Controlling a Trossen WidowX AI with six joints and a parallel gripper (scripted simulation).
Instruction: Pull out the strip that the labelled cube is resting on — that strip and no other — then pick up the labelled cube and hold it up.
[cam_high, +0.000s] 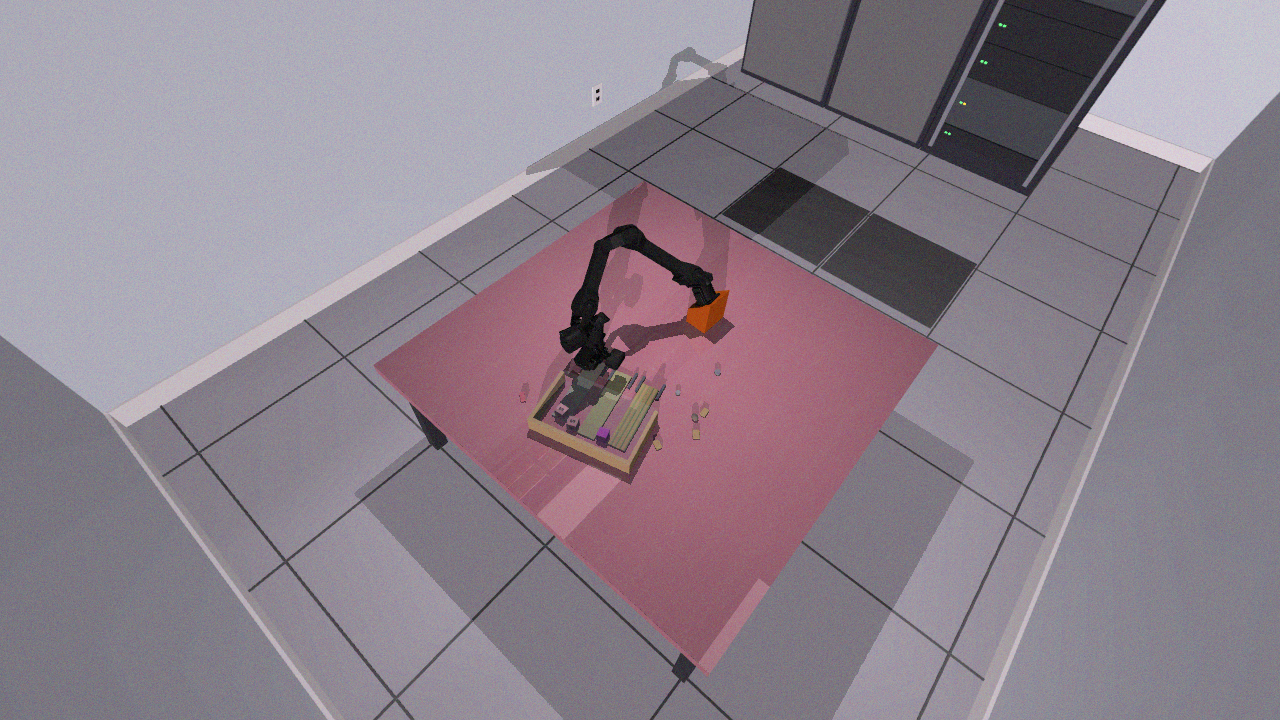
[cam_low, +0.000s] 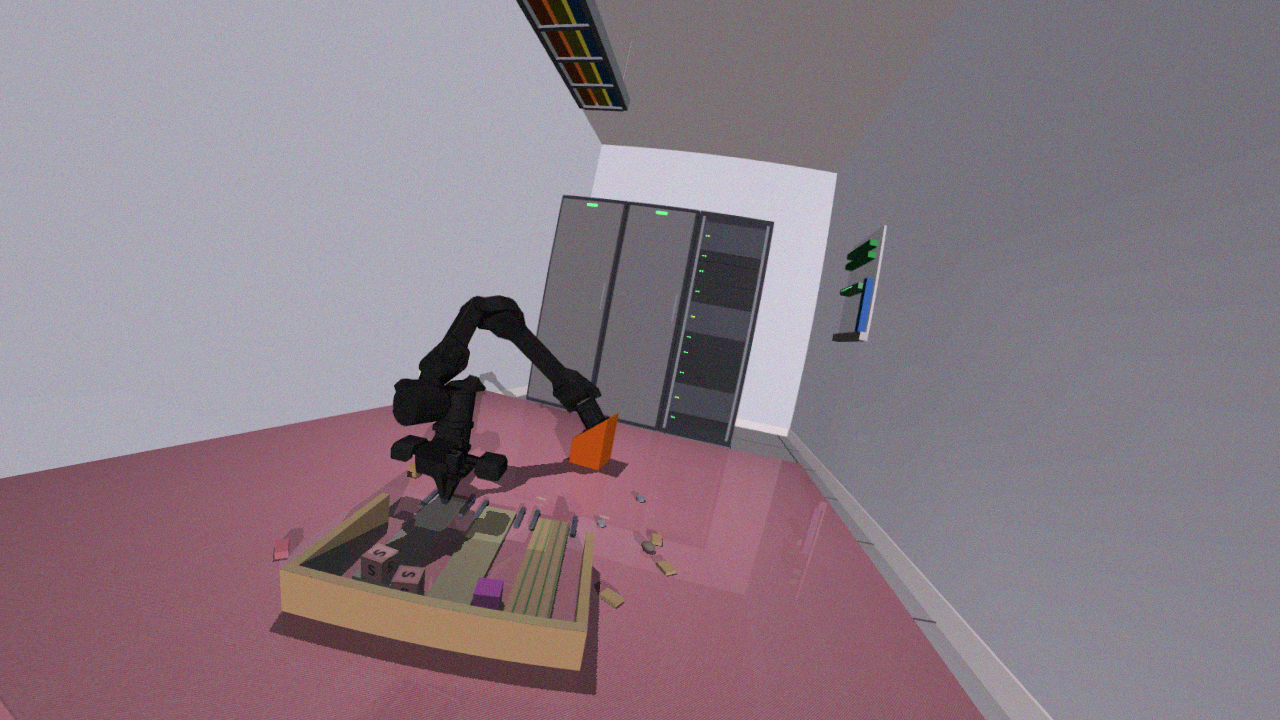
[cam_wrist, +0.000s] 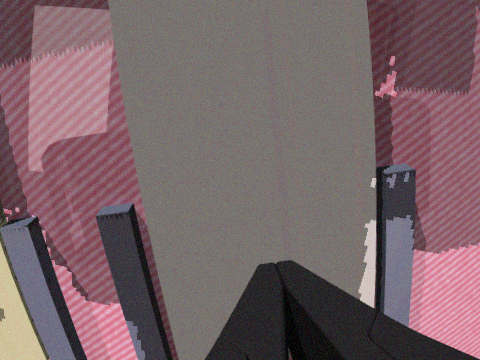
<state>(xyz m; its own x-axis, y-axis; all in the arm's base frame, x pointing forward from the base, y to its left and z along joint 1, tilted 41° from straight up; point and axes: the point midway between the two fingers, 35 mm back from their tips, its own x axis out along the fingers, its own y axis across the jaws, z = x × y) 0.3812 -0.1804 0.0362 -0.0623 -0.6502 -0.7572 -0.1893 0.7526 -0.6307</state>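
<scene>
The pale strip is 90 mm ahead of my gripper tip and 20 mm to the left of it.
</scene>
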